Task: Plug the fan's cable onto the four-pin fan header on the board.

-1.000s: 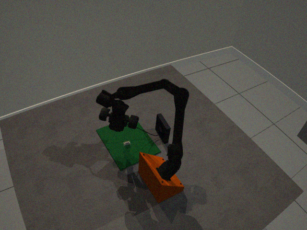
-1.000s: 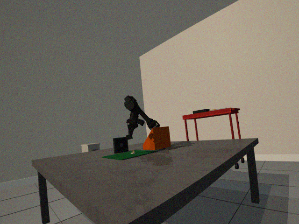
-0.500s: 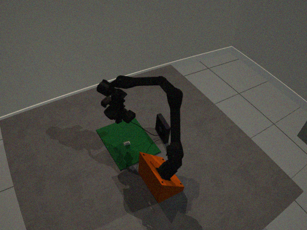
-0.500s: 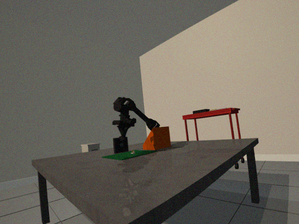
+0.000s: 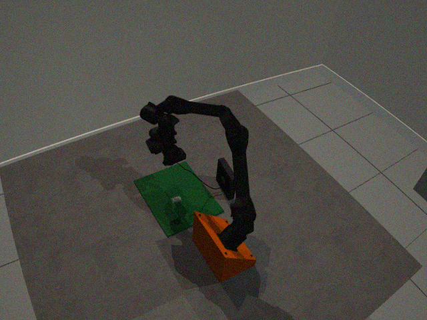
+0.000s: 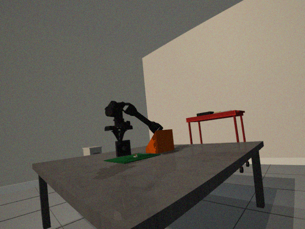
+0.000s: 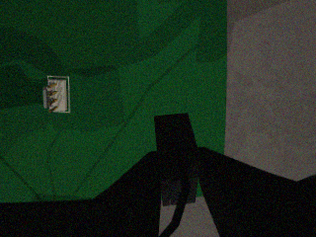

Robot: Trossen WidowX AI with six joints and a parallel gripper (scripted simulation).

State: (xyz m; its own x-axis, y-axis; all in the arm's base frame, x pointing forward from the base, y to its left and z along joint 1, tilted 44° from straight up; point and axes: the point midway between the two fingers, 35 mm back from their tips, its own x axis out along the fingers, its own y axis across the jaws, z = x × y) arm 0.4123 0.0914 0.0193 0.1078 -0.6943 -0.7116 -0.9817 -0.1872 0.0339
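My gripper tip is 9 cm past the green board, 1 cm to the left of it and 14 cm above it. From my gripper tip the other things lie so: black plug: 1 cm to the right, 1 cm below; then white-framed fan header: 10 cm behind, 12 cm below; then black fan: 12 cm behind, 19 cm to the right, 6 cm below.
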